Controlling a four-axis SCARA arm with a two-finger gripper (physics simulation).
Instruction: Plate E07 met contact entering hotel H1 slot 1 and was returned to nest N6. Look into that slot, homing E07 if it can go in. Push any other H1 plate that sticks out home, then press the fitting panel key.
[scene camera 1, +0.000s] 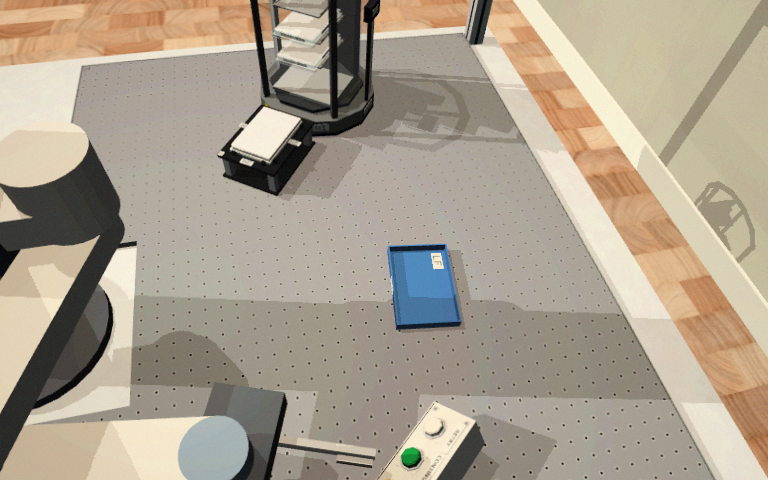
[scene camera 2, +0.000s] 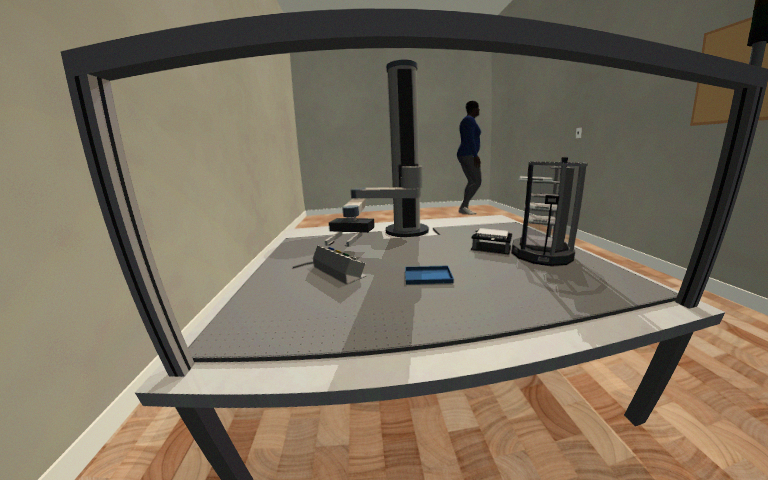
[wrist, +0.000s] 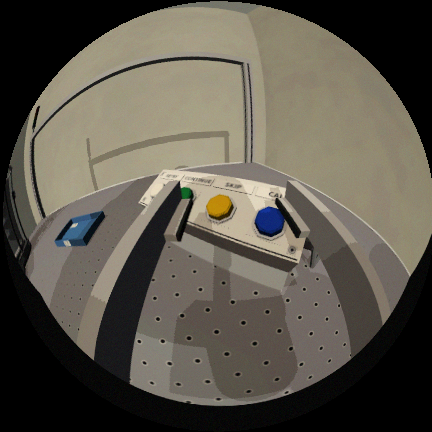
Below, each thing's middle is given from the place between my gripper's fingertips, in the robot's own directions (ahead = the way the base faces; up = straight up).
My gripper is now 5 cm past the white plate (scene camera 1: 267, 134), 67 cm to the right of it and 2 cm above it. The rest, counted from my hand: rack tower (scene camera 1: 338, 97) 7 cm ahead, 84 cm to the left, 11 cm above.
